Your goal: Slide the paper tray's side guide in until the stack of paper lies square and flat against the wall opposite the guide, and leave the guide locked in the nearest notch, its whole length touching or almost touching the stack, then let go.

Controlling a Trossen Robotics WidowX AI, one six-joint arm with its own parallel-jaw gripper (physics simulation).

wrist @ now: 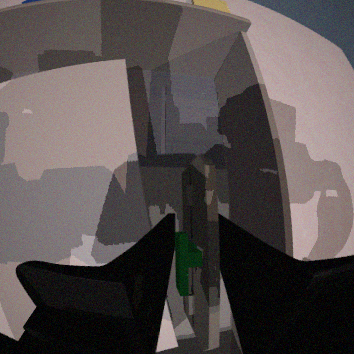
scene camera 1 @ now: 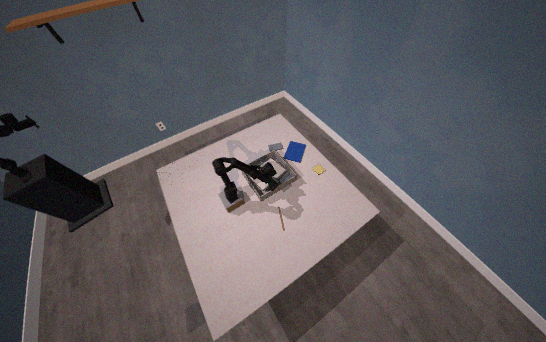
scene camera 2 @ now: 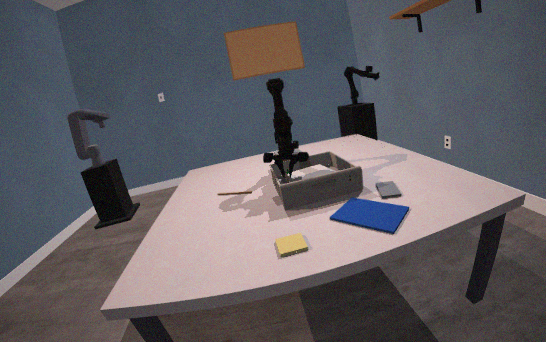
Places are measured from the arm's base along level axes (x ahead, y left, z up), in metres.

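Pixels of known places: gripper, fingertip midpoint: (wrist: 192,219); arm's base, origin of the base link: (scene camera 1: 232,197).
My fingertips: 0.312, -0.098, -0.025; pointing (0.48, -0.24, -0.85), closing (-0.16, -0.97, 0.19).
For each thing: its top centre in the pictures, then the offset to it from my fingertips, as dx, dy, dz.
- grey paper tray, middle of its top: (scene camera 2: 309,164) (scene camera 1: 268,170) +0.024, +0.098, +0.037
- white paper stack, middle of its top: (wrist: 27,202) (scene camera 2: 315,175) (scene camera 1: 267,172) +0.024, +0.116, -0.018
- side guide, middle of its top: (wrist: 197,264) (scene camera 2: 286,170) -0.020, +0.007, +0.023
- blue book, middle of its top: (scene camera 2: 370,212) (scene camera 1: 295,151) +0.370, +0.140, -0.050
- yellow pad, middle of its top: (wrist: 211,3) (scene camera 2: 290,242) (scene camera 1: 318,169) +0.378, -0.128, -0.047
- small grey block, middle of its top: (scene camera 2: 387,188) (scene camera 1: 275,146) +0.274, +0.295, -0.048
- brown stick, middle of its top: (scene camera 2: 234,192) (scene camera 1: 281,218) -0.133, -0.222, -0.051
The grey paper tray (scene camera 1: 287,187) (scene camera 2: 322,190) (wrist: 135,30) stands on the table. A white paper stack (scene camera 2: 320,171) (wrist: 65,120) lies in it, left in the wrist view. The side guide (wrist: 212,225), a thin upright grey board with a green lever (wrist: 188,255), stands right of the stack, apart from the tray's right wall. A gap shows between the stack's right edge and the guide; nearer the camera a finger hides that edge. My gripper (scene camera 1: 272,187) (scene camera 2: 286,180) (wrist: 192,219) reaches down into the tray, its fingers close against the lever and the guide's other face.
A blue book (scene camera 1: 295,151) (scene camera 2: 370,215), a yellow pad (scene camera 1: 319,169) (scene camera 2: 291,244) and a small grey block (scene camera 1: 275,147) (scene camera 2: 388,189) lie beyond the tray. A brown stick (scene camera 1: 281,219) (scene camera 2: 235,193) lies beside it. The tray's raised walls surround the gripper.
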